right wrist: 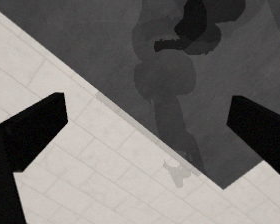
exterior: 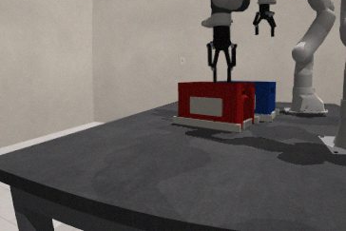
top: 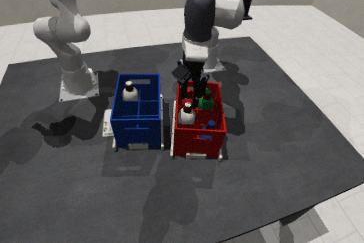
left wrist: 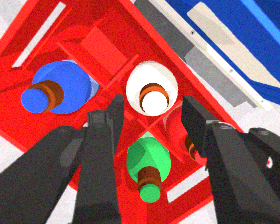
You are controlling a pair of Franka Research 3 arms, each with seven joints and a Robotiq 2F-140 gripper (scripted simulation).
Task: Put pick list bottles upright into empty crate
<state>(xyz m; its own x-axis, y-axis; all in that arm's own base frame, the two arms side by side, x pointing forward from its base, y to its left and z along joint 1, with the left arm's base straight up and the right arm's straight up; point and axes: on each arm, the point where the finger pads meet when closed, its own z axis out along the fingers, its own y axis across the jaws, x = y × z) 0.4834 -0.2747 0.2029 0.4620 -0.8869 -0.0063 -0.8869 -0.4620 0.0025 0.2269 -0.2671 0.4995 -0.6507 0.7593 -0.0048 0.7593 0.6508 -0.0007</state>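
Note:
My left gripper is now 12 cm above the red crate, 4 cm to the right of it and 2 cm short of it. Also, from my left hand: green bottle (12 cm below, 11 cm to the left, 5 cm behind); blue bottle (12 cm below, 12 cm ahead, 5 cm to the left); red bottle (12 cm below, 8 cm behind, 3 cm to the left).

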